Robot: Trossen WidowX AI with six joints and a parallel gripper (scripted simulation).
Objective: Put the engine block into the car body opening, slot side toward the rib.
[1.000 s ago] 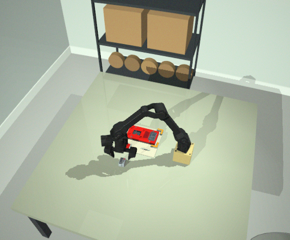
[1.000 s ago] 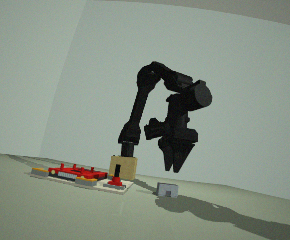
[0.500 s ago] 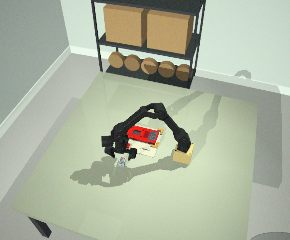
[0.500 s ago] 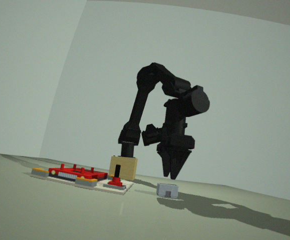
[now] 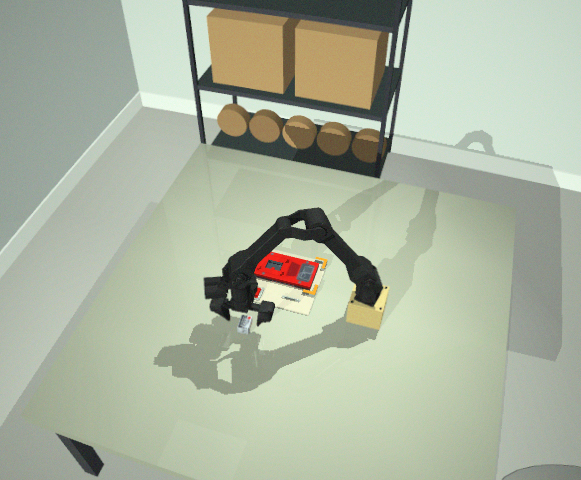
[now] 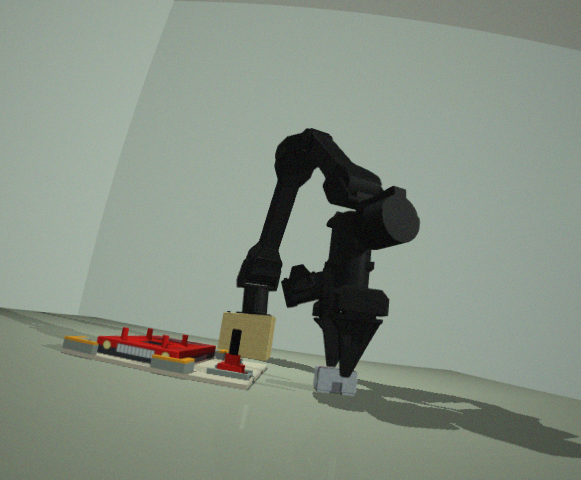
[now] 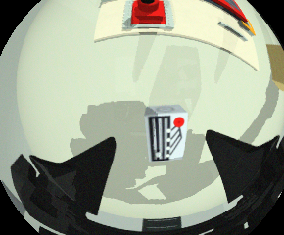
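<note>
My gripper tip is 1 cm above the grey engine block.
</note>
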